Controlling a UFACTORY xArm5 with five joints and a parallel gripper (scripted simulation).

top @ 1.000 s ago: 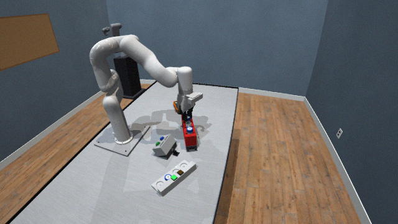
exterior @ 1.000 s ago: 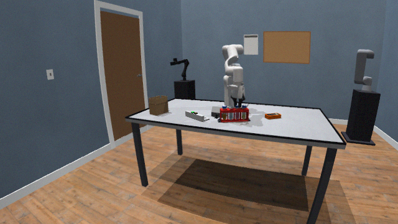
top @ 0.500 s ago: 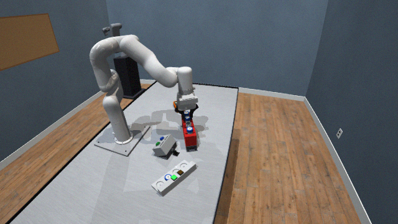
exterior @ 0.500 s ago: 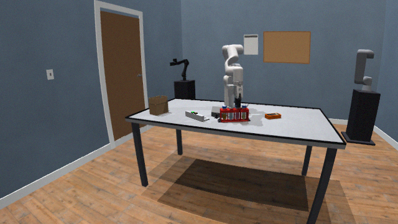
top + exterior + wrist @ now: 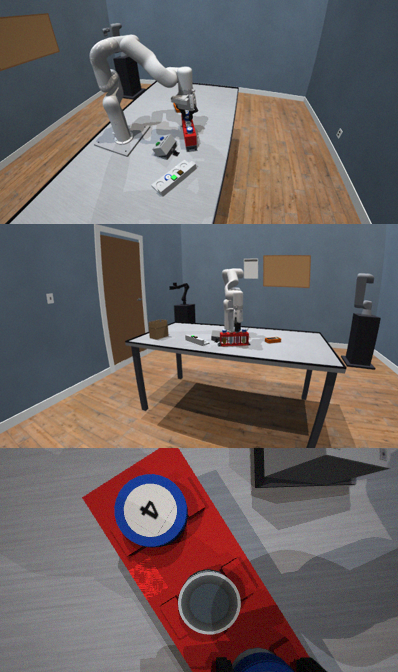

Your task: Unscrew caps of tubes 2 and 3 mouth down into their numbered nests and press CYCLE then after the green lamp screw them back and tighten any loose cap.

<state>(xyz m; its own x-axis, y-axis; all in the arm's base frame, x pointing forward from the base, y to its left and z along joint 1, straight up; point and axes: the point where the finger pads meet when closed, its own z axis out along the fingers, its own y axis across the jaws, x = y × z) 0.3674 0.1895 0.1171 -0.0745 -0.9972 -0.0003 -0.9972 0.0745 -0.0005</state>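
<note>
Right now the blue-rimmed cap is 10 mm below my hand. The rest, counted from my hand: grey key housing: 180 mm to the right, 80 mm below, 80 mm behind; then blue key: 160 mm to the right, 90 mm behind, 60 mm below; then green key: 200 mm to the right, 100 mm behind, 60 mm below.
</note>
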